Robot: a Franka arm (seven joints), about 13 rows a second.
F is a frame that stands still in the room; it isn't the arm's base.
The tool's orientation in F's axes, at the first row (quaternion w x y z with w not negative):
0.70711, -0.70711, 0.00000, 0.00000
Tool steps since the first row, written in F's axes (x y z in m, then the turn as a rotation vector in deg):
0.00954, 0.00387, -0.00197, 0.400, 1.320, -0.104
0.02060, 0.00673, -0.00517, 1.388, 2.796, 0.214
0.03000, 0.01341, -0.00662, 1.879, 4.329, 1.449
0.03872, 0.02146, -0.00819, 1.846, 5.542, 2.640
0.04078, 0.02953, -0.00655, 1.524, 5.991, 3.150
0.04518, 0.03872, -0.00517, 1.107, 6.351, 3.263
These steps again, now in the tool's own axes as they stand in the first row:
0.00954, 0.00197, 0.00387, 0.400, 0.104, 1.320
0.02060, 0.00517, 0.00673, 1.388, -0.214, 2.796
0.03000, 0.00662, 0.01341, 1.879, -1.449, 4.329
0.03872, 0.00819, 0.02146, 1.846, -2.640, 5.542
0.04078, 0.00655, 0.02953, 1.524, -3.150, 5.991
0.04518, 0.00517, 0.03872, 1.107, -3.263, 6.351

